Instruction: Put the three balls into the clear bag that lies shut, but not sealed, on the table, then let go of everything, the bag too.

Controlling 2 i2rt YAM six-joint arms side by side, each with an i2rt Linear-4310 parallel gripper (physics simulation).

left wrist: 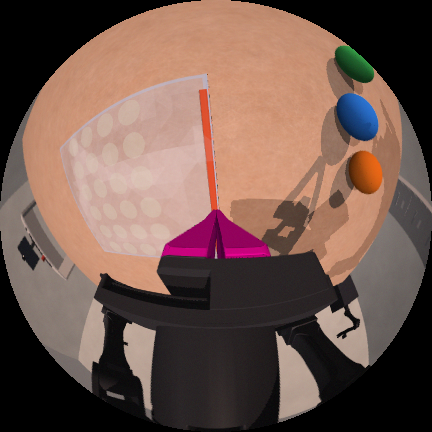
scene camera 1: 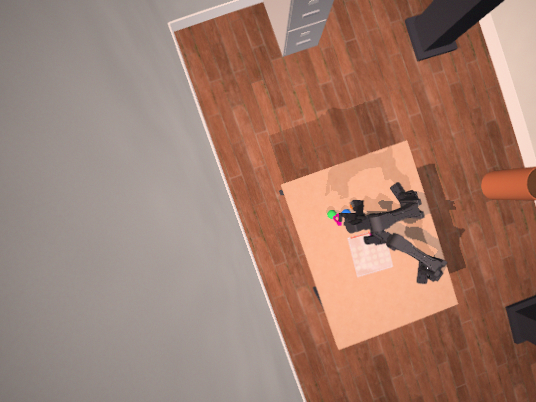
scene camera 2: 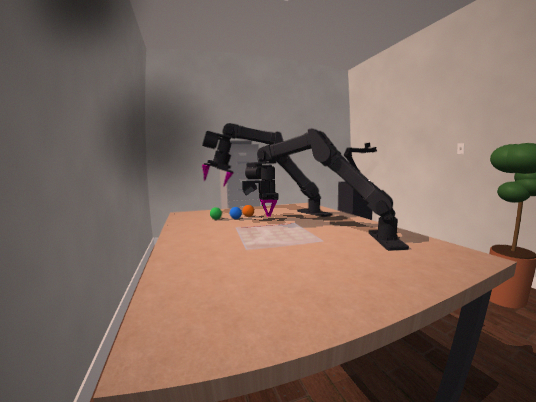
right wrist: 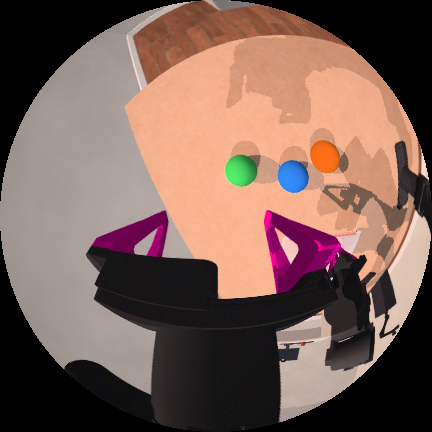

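Observation:
The clear bag [scene camera 1: 372,260] [scene camera 2: 280,236] [left wrist: 125,175] lies flat on the table, with a red-orange strip [left wrist: 207,150] along its mouth edge. My left gripper [scene camera 2: 268,215] [left wrist: 215,214] is shut, its tips a little above the strip's near end; no film shows pinched between them. The green ball [scene camera 1: 331,214] [scene camera 2: 216,213] [left wrist: 354,64] [right wrist: 241,170], the blue ball [scene camera 2: 235,213] [left wrist: 357,116] [right wrist: 293,176] and the orange ball [scene camera 2: 248,210] [left wrist: 365,172] [right wrist: 325,156] rest apart on the table, outside the bag. My right gripper [scene camera 2: 215,183] [right wrist: 215,215] is wide open and empty, high above the table.
The two arms stand close together over the table [scene camera 1: 320,300] [scene camera 2: 250,310], and in scene camera 1 the right arm partly hides the orange ball and the blue ball. A grey wall [scene camera 1: 100,200] runs along one side. A filing cabinet [scene camera 1: 306,37] and a potted plant [scene camera 2: 515,270] stand off the table.

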